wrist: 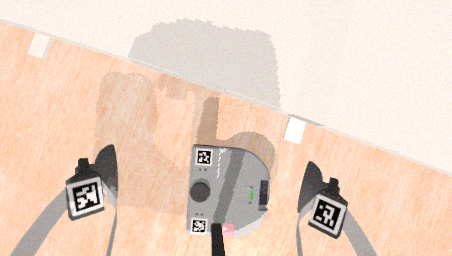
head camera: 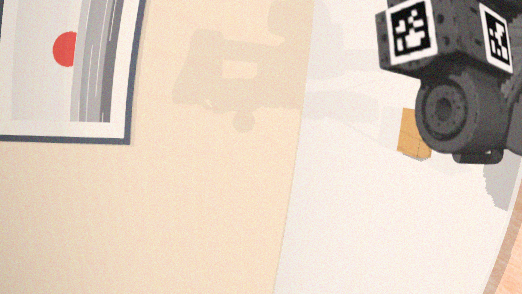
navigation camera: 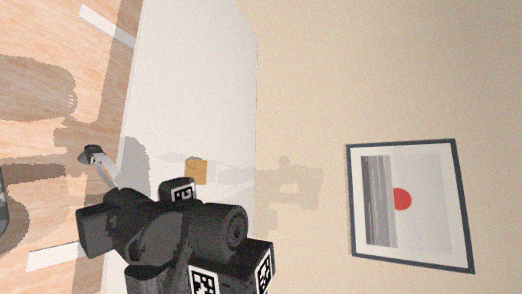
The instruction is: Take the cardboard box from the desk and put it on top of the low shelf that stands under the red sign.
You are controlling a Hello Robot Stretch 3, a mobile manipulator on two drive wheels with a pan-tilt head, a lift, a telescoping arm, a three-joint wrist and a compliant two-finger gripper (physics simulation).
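Places are measured from the robot's base along level axes (x left, y back, z up), in millimetres.
Pixels of known places: gripper, fingertip midpoint: (navigation camera: 95, 195).
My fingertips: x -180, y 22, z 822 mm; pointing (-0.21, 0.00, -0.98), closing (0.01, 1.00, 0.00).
Behind a point stands the place of what it marks.
The cardboard box (head camera: 411, 135) @[x -507, y 40, z 770 mm] (navigation camera: 196, 171) @[x -490, y 40, z 770 mm] is small and orange-brown. It sits on the white desk (head camera: 350, 225) @[x -759, y -183, z 720 mm] (navigation camera: 195, 75) @[x -587, y -330, z 720 mm] (wrist: 360, 60), and the wrist hides part of it in the head view. My gripper (navigation camera: 93, 154) (wrist: 210, 172) @[x -180, y 22, z 822 mm] is open, its two fingers wide apart with nothing between them. In the navigation view it hangs beside the desk's long edge, over the floor side, apart from the box. The box does not show in the wrist view. The low shelf and the red sign cannot be made out in these views.
A framed picture (head camera: 91, 60) @[x -1006, y 247, z 1390 mm] (navigation camera: 380, 200) @[x -995, y 286, z 1389 mm] with a red half disc hangs on the beige wall (head camera: 200, 200) @[x -1138, y -150, z 1017 mm] (navigation camera: 320, 90) @[x -1181, y -310, z 1133 mm] behind the desk. White desk legs (navigation camera: 52, 256) (wrist: 295, 129) stand at the desk's edge on the wooden floor (wrist: 45, 115). My base (wrist: 240, 170) shows below the gripper.
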